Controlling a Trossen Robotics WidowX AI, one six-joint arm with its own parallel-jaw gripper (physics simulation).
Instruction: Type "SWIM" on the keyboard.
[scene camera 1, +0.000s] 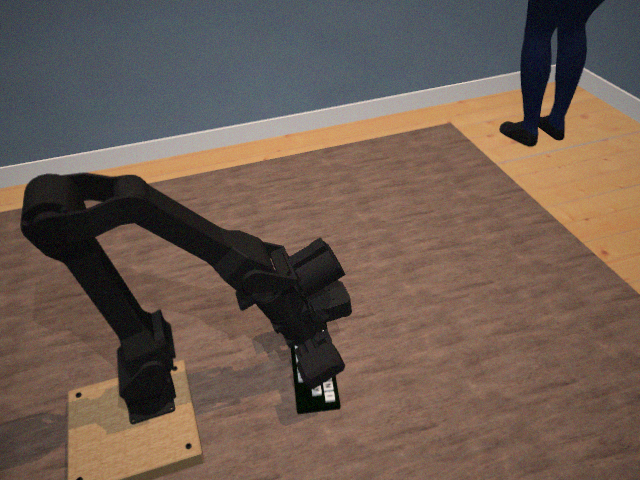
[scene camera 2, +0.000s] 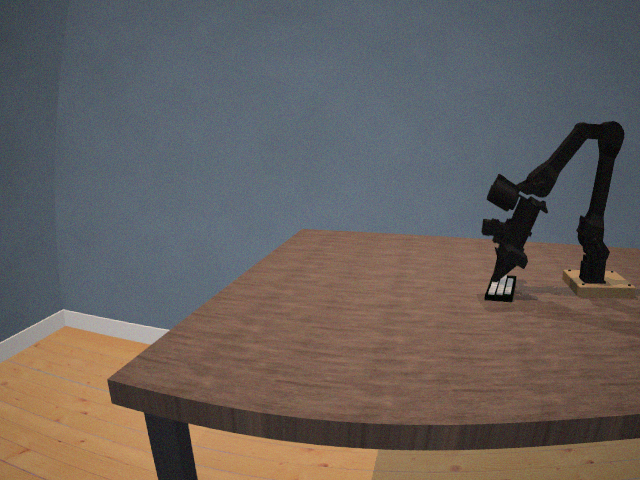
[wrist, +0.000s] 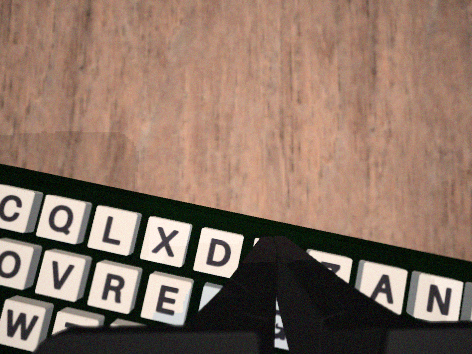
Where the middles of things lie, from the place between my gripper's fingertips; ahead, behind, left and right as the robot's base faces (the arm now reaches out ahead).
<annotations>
I see the D key (wrist: 218, 253) 20 mm to the left of my hand. Round my hand: dark green keyboard (scene camera 1: 306, 403) 20 mm behind, 10 mm to the left; then T key (wrist: 68, 317) 70 mm to the left, 30 mm behind.
</annotations>
